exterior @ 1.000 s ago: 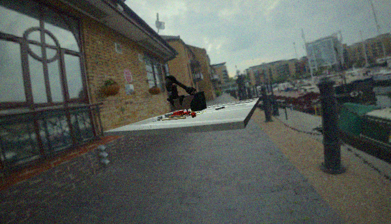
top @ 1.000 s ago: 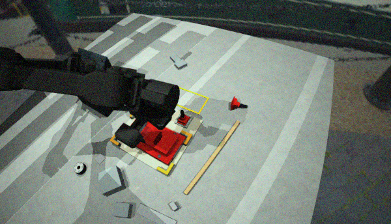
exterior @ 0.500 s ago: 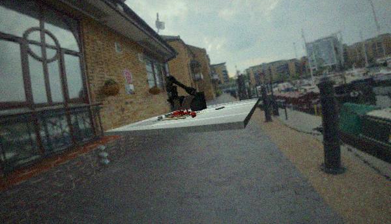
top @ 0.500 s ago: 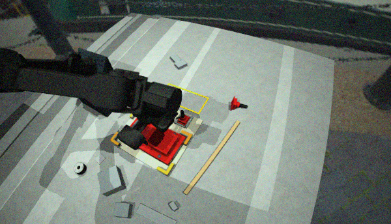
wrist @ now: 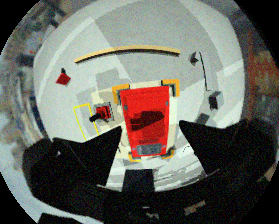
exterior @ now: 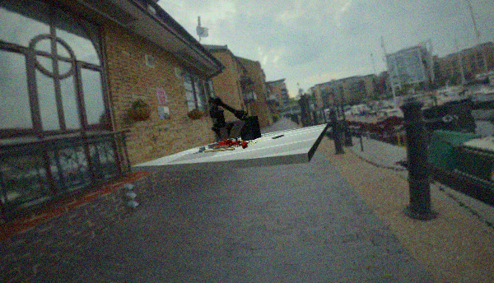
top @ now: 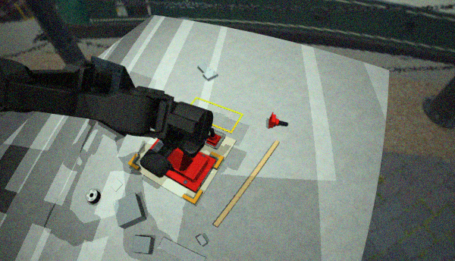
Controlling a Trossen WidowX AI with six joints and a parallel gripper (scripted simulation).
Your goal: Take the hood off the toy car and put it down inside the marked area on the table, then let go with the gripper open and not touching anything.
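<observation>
The red hood lies 4 cm below my gripper tip. Also, from my gripper tip: wooden strip (17 cm ahead, 3 cm to the left, 8 cm below); then small wheel (23 cm behind, 20 cm to the right, 7 cm below).
</observation>
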